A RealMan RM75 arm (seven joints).
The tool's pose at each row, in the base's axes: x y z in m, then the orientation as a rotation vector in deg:
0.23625 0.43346 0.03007 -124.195 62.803 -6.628
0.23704 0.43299 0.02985 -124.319 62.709 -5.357
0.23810 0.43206 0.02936 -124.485 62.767 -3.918
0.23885 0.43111 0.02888 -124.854 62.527 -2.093
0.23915 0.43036 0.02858 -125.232 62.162 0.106
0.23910 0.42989 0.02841 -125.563 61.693 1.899
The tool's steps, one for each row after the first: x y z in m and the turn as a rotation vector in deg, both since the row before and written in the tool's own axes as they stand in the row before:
0.00090 -0.00021 0.00020 -0.453 -0.844 0.239
0.00147 -0.00005 0.00023 -0.597 -0.875 0.365
0.00129 0.00016 0.00009 -0.807 -1.188 0.208
0.00081 0.00028 -0.00010 -0.913 -1.469 0.224
0.00035 0.00033 -0.00016 -0.731 -1.251 0.064

